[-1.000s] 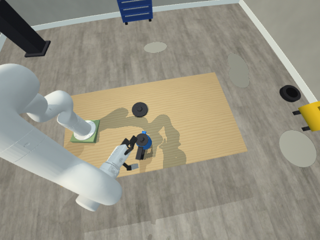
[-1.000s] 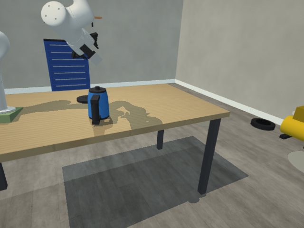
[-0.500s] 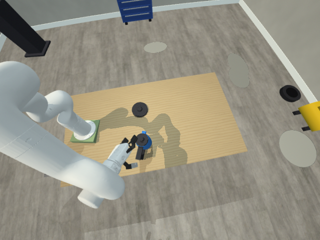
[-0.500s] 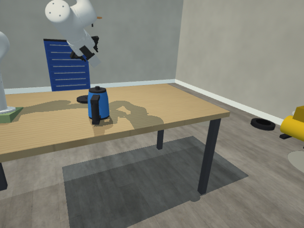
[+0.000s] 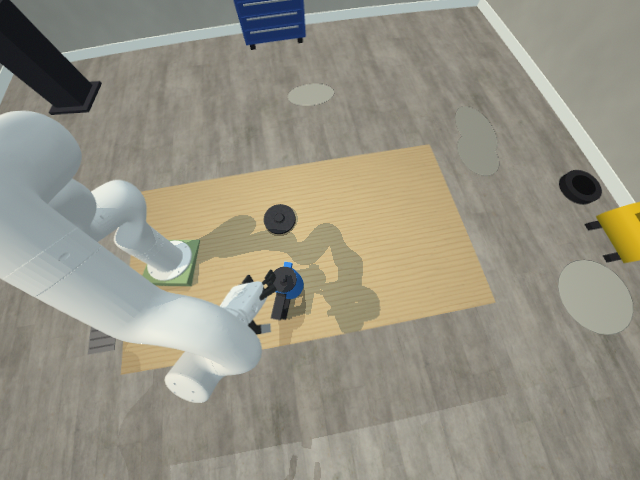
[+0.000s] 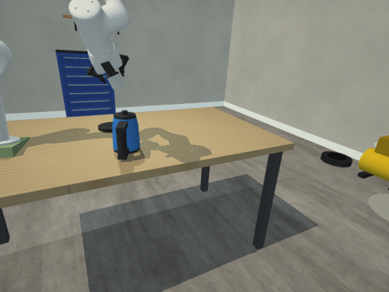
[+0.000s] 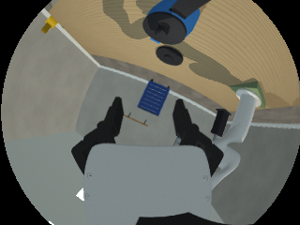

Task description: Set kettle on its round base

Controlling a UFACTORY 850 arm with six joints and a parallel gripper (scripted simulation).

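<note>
Now: hand 240 mm above the blue kettle, 30 mm short of it and 10 mm to the left of it. Round my hand: round black base 340 mm to the left, 320 mm below, 10 mm behind.
</note>
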